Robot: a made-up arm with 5 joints.
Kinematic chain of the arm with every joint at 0, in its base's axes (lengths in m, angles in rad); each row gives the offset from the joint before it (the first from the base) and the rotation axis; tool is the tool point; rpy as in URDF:
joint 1: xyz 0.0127 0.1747 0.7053 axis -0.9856 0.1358 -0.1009
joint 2: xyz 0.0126 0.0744 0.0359 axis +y
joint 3: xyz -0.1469 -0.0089 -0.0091 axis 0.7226 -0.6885 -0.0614
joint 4: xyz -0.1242 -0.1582 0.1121 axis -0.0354 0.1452 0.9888
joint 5: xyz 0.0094 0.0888 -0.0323 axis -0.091 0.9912 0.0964
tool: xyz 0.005 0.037 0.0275 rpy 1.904 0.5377 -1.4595
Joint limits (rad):
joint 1: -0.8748..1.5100
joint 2: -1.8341..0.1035
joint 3: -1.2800..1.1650
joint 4: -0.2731..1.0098
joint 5: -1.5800..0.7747
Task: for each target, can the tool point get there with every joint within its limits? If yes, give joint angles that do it. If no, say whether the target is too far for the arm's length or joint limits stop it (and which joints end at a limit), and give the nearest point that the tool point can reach.
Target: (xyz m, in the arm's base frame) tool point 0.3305 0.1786 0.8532
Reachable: no: joint limits stop it (at a limit: joint 1, joint 2, joint 3, joint 4, joint 5) | nearest point 0.3142 0.3900 0.5897 | short by 0.338 m
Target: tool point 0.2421 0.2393 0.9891
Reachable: no: joint limits stop it (at a limit: joint 2, joint 3, joint 4) | nearest point -0.0841 0.2571 0.8823 | short by 0.344 m
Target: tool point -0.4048 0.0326 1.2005
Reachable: no: too far | nearest point -0.2499 0.0970 0.9852 | short by 0.273 m
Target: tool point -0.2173 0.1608 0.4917
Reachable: yes | joints 0.0957 -0.9539 0.2921 0.4808 -0.5271
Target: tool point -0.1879 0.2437 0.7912
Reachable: yes | joints -0.6459 -0.6549 -0.9977 -0.0369 0.2914
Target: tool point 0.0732 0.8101 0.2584
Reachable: no: too far | nearest point 0.0507 0.4628 0.4779 | short by 0.411 m
